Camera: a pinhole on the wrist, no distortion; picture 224 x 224 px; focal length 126.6 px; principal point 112.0 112.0 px. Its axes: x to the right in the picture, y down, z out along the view. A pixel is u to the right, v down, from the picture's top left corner.
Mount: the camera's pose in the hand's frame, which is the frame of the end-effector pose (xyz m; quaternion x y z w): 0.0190 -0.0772 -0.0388 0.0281 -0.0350 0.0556 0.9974
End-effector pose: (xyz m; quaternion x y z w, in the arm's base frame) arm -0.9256 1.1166 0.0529 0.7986 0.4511 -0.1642 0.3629
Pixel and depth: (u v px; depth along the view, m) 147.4 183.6 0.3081
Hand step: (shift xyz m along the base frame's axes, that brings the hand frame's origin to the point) 0.1258 -0.1962 -0.1940
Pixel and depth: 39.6 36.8 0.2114
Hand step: -0.2353 -0.0994 -0.1456
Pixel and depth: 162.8 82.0 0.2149
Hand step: -0.0468 -0.0293 -0.2353
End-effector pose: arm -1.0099 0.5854 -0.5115 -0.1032 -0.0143 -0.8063 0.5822
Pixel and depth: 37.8 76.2 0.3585
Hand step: -0.1040 0.3029 0.2758
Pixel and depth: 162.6 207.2 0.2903
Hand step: 0.1402 -0.0889 0.2677
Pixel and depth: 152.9 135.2 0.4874
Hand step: 0.0289 -0.0575 0.4771
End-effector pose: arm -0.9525 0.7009 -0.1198 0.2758 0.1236 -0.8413 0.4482
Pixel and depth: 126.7 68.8 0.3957
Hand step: -0.3371 -0.0662 0.2477
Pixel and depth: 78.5 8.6 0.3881
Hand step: -0.4323 0.1446 0.2898
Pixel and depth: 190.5 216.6 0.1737
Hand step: -0.0418 -0.1731 0.0685
